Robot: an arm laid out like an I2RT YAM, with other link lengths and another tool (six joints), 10 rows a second.
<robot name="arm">
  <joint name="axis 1" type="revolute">
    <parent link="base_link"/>
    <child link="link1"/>
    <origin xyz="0 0 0.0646"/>
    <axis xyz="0 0 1"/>
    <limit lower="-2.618" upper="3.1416"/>
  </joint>
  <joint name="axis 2" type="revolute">
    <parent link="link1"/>
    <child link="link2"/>
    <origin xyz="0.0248 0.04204 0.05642"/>
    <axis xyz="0 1 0"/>
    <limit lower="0" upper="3.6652"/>
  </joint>
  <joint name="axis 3" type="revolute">
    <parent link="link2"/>
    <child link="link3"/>
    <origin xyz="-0.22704 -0.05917 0"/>
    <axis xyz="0 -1 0"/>
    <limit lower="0" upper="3.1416"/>
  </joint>
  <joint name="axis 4" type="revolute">
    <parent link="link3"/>
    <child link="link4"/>
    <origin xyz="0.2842 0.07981 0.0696"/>
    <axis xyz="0 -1 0"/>
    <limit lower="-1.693" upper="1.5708"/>
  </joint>
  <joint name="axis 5" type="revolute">
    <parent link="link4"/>
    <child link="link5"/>
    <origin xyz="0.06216 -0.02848 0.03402"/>
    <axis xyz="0 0 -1"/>
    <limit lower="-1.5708" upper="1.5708"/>
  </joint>
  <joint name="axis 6" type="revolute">
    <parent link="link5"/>
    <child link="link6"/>
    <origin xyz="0.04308 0 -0.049"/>
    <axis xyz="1 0 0"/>
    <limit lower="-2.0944" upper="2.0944"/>
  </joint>
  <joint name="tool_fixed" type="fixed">
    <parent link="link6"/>
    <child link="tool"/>
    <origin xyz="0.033 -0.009 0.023" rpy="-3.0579 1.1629 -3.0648"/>
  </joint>
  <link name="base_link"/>
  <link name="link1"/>
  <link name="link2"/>
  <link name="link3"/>
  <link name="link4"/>
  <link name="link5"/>
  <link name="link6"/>
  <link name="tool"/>
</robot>
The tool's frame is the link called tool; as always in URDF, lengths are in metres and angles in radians.
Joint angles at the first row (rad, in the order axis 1, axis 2, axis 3, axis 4, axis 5, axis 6):
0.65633 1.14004 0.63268 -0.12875 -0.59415 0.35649
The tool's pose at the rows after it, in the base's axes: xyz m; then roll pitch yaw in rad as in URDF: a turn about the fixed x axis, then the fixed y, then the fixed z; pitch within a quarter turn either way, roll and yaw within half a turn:
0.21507, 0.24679, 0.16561, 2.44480, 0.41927, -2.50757
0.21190, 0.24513, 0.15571, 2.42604, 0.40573, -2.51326
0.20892, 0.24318, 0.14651, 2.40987, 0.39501, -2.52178
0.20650, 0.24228, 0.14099, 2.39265, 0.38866, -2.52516
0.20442, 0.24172, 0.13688, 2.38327, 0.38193, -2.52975
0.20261, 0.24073, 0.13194, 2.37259, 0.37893, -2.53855
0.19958, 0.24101, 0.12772, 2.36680, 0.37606, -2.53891
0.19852, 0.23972, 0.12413, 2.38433, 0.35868, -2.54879
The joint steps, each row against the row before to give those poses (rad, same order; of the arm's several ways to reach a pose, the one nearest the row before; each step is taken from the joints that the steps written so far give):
-0.00001 0.00535 -0.02517 0.03623 -0.01831 0.01259
0.00003 0.00076 -0.03319 0.03016 -0.01182 0.01603
-0.00002 -0.00038 -0.03281 0.03204 -0.00725 0.01677
0.00038 -0.00037 -0.02135 0.02364 -0.01183 0.01412
0.00267 -0.00081 -0.01530 0.01526 -0.00228 0.01183
0.00155 -0.00034 -0.02019 0.02634 -0.00075 0.01489
0.00758 -0.00002 -0.01640 0.01981 0.00148 0.00989
0.00501 0.00000 -0.00421 -0.01409 0.02598 0.00041

